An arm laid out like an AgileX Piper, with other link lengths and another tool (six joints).
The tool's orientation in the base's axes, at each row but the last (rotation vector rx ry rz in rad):
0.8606 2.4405 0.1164
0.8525 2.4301 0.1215
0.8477 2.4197 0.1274
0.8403 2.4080 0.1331
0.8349 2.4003 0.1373
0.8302 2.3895 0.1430
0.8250 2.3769 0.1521
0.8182 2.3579 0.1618
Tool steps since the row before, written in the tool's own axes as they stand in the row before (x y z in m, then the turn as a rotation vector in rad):
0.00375 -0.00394 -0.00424 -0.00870 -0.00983 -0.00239
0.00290 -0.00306 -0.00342 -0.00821 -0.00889 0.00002
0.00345 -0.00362 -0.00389 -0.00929 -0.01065 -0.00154
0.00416 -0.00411 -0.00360 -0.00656 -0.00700 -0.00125
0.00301 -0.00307 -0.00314 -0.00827 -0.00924 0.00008
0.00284 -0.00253 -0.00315 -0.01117 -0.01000 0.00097
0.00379 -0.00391 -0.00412 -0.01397 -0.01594 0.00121
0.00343 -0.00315 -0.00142 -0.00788 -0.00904 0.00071
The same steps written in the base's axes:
-0.00683 -0.00045 0.00086 -0.00108 -0.01280 0.00360
-0.00537 -0.00037 0.00071 0.00041 -0.01199 0.00158
-0.00629 -0.00045 0.00062 -0.00071 -0.01389 0.00294
-0.00685 -0.00046 -0.00019 -0.00031 -0.00938 0.00235
-0.00531 -0.00037 0.00023 0.00032 -0.01231 0.00149
-0.00492 -0.00005 0.00041 0.00224 -0.01472 0.00201
-0.00681 -0.00051 0.00023 0.00099 -0.02115 0.00151
-0.00457 -0.00036 -0.00164 0.00055 -0.01197 0.00081

